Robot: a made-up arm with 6 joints.
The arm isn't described. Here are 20 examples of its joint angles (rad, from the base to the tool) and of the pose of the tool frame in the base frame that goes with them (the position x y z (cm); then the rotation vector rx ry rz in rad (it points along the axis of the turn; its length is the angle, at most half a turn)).
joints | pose
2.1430 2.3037 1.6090 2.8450 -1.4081 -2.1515 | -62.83 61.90 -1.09 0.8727 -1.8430 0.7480
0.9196 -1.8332 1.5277 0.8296 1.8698 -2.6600 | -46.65 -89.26 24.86 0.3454 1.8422 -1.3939
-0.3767 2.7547 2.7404 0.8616 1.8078 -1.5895 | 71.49 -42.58 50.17 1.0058 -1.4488 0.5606
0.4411 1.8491 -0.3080 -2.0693 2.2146 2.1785 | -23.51 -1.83 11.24 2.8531 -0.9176 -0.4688
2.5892 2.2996 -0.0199 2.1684 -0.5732 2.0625 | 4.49 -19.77 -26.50 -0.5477 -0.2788 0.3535
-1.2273 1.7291 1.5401 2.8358 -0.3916 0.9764 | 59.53 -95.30 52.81 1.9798 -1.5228 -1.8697
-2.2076 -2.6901 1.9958 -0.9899 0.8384 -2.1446 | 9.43 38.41 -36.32 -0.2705 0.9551 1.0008
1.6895 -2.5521 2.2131 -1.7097 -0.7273 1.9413 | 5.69 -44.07 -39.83 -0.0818 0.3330 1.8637
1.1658 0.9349 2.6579 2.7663 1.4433 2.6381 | -15.01 18.59 155.51 1.0016 -0.6454 0.6977
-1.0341 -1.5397 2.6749 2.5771 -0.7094 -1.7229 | -15.66 65.34 -3.15 -0.7736 0.7310 -0.2685
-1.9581 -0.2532 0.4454 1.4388 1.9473 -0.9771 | -9.97 -26.27 163.88 -1.3328 -1.0825 0.3511
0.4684 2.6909 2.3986 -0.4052 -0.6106 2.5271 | 87.57 15.27 4.93 -1.1378 -1.2608 1.9437
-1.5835 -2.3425 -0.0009 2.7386 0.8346 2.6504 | 26.49 80.96 88.89 -0.9101 -2.3182 -0.7460
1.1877 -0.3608 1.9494 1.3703 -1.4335 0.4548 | -22.35 -78.40 139.93 -0.0933 -1.2071 -0.9056
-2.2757 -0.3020 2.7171 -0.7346 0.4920 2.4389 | 38.83 76.79 123.30 0.8585 0.2585 -0.0924
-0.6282 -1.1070 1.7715 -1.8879 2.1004 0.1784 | -74.00 59.19 123.29 -2.2446 0.6782 -0.0292
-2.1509 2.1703 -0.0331 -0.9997 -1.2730 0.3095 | 8.69 32.36 -2.05 2.6086 0.9000 -1.3224
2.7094 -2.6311 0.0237 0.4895 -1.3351 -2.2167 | 94.91 -20.97 61.39 1.6823 2.2985 0.3949
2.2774 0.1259 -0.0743 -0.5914 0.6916 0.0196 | -29.04 68.23 79.00 1.2624 -0.3380 0.9145
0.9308 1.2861 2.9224 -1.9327 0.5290 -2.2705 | 30.59 41.26 150.03 -1.2928 -1.9911 -0.7816
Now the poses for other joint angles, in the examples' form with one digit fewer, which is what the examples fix.
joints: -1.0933 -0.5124 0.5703 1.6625 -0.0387 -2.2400
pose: 5.1 5.8 175.1 -0.397 -2.176 -1.255
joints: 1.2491 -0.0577 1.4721 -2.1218 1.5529 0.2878
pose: 0.2 20.9 173.7 2.087 0.616 -1.295
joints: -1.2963 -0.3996 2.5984 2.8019 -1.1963 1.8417
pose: -1.3 93.2 102.8 -0.018 1.517 -2.641
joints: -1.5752 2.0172 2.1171 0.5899 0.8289 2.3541
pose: -17.2 -100.7 75.4 2.686 -0.963 -0.694
